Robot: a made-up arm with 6 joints. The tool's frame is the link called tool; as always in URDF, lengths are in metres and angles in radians. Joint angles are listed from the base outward.
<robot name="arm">
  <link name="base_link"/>
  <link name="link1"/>
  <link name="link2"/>
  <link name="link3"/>
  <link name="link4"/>
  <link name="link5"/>
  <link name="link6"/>
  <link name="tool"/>
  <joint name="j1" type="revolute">
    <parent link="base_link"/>
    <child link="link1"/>
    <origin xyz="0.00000 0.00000 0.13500"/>
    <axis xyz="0 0 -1"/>
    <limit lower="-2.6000" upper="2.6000"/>
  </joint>
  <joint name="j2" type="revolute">
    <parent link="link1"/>
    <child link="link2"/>
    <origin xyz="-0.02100 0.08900 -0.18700"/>
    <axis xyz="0 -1 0"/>
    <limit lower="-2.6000" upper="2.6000"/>
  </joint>
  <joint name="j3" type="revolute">
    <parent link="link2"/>
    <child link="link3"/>
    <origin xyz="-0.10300 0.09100 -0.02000"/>
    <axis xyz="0 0 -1"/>
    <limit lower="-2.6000" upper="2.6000"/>
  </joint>
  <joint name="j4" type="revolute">
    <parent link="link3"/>
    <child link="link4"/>
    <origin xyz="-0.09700 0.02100 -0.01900"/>
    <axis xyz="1 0 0"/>
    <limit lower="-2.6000" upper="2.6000"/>
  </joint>
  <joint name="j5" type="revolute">
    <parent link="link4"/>
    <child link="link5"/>
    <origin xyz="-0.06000 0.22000 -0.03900"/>
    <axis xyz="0 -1 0"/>
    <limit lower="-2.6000" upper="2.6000"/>
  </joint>
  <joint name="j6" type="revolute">
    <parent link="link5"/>
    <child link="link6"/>
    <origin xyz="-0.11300 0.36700 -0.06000"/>
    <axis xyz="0 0 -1"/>
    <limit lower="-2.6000" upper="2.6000"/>
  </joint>
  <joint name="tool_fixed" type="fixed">
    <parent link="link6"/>
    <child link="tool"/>
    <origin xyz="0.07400 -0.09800 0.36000"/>
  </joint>
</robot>
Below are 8 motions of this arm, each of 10 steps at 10 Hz.
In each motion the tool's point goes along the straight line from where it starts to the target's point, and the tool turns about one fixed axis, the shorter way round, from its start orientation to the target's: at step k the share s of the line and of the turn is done. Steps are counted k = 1, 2, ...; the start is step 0. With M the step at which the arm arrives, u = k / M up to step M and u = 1 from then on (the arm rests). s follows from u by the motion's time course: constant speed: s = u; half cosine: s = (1 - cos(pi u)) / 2; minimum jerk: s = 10 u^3 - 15 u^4 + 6 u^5.
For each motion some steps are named. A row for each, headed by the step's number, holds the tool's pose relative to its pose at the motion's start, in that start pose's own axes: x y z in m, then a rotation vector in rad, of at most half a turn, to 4 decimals.
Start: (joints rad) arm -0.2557 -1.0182 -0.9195 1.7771 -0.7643 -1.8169
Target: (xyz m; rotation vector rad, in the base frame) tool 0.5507 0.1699 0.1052 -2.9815 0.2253 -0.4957
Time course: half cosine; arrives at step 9
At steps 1, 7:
1: 0.0000 -0.0005 0.0005 -0.0041 -0.0002 0.0011
7: -0.0009 -0.0146 0.0149 -0.1200 -0.0046 0.0336

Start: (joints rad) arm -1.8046 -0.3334 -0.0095 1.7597 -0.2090 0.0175
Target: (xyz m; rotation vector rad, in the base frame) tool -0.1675 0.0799 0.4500 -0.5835 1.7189 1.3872
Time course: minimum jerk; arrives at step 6
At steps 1, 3, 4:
1: 0.0093 0.0027 -0.0093 -0.0243 0.0210 -0.0263
3: 0.1309 0.0380 -0.1313 -0.3423 0.2952 -0.3706
4: 0.2069 0.0601 -0.2076 -0.5409 0.4665 -0.5856

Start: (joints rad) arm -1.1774 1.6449 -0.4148 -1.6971 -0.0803 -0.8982
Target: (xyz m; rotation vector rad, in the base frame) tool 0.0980 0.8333 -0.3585 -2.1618 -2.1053 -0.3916
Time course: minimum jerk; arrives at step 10
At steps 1, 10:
1: 0.0005 0.0015 -0.0004 -0.0094 -0.0048 0.0006
10: 0.0640 0.1732 -0.0417 -1.0968 -0.5585 0.0719

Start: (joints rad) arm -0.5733 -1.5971 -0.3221 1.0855 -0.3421 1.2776
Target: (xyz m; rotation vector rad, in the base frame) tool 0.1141 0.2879 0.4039 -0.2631 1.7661 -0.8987
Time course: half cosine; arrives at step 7
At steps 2, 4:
2: 0.0312 -0.0135 -0.0510 0.0794 -0.0536 0.0685
4: 0.1012 -0.0438 -0.1655 0.2578 -0.1741 0.2224

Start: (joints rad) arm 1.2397 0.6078 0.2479 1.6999 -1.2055 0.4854
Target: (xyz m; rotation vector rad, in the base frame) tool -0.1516 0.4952 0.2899 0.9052 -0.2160 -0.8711
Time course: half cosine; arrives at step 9
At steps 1, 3, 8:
1: -0.0030 0.0038 -0.0047 -0.0058 -0.0097 -0.0127
3: -0.0248 0.0318 -0.0391 -0.0479 -0.0801 -0.1054
8: -0.0962 0.1235 -0.1516 -0.1859 -0.3109 -0.4090

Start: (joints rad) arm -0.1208 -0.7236 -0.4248 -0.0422 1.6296 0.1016
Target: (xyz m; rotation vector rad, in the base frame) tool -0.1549 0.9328 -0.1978 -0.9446 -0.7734 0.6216
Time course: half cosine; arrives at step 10
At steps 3, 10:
3: -0.0041 0.0246 -0.1933 -0.2179 0.0530 0.1930
10: -0.0198 0.1194 -0.9378 -1.0570 0.2570 0.9362

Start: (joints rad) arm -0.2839 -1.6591 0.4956 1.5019 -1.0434 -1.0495
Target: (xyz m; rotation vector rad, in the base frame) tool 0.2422 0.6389 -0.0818 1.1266 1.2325 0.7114
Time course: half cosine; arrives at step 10
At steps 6, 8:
6: 0.0240 -0.1829 -0.2488 -0.5743 0.4153 -0.0249
8: 0.0332 -0.2527 -0.3438 -0.7937 0.5739 -0.0344

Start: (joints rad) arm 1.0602 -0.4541 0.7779 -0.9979 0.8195 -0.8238
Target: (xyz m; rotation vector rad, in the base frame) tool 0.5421 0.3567 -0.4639 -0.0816 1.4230 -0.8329
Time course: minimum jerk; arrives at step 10
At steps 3, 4, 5, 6, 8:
3: 0.0197 -0.0258 -0.0207 0.0950 0.1060 -0.0212
4: 0.0383 -0.0502 -0.0403 0.1850 0.2064 -0.0413
5: 0.0604 -0.0790 -0.0635 0.2914 0.3251 -0.0650
6: 0.0824 -0.1079 -0.0867 0.3977 0.4438 -0.0887
8: 0.1137 -0.1489 -0.1197 0.5490 0.6125 -0.1224

